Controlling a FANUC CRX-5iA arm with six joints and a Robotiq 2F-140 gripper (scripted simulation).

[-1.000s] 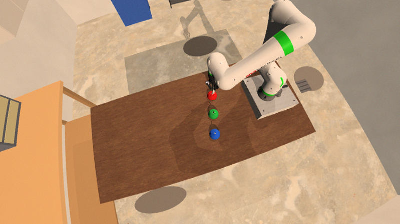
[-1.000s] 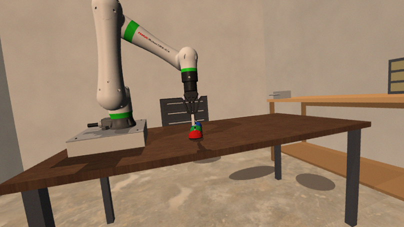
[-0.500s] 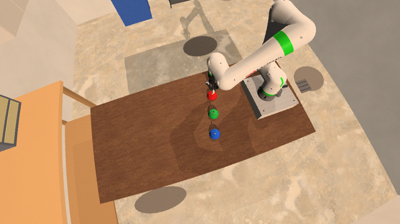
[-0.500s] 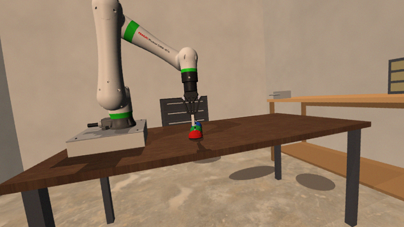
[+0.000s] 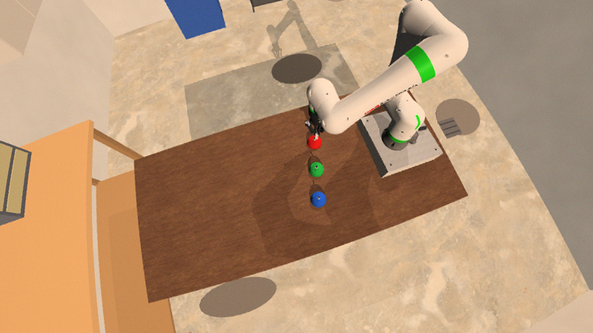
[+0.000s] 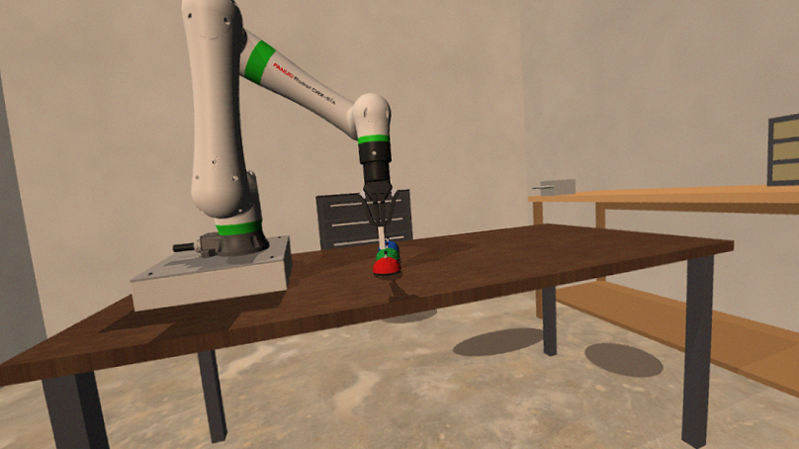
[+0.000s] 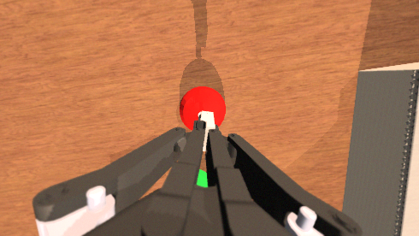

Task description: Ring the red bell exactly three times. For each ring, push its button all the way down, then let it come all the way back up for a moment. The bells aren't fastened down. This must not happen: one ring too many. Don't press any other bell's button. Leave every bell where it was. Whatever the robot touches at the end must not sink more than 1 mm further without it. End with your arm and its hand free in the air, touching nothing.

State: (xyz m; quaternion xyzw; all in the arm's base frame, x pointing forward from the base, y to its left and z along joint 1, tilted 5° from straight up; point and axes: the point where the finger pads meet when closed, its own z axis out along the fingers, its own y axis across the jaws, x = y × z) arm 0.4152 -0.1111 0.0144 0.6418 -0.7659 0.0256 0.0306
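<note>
My gripper is now 7 cm above the red bell and 1 cm short of it. Also, from my hand: blue bell (33 cm to the left, 7 cm below, 7 cm ahead); green bell (16 cm to the left, 7 cm below, 4 cm ahead).
</note>
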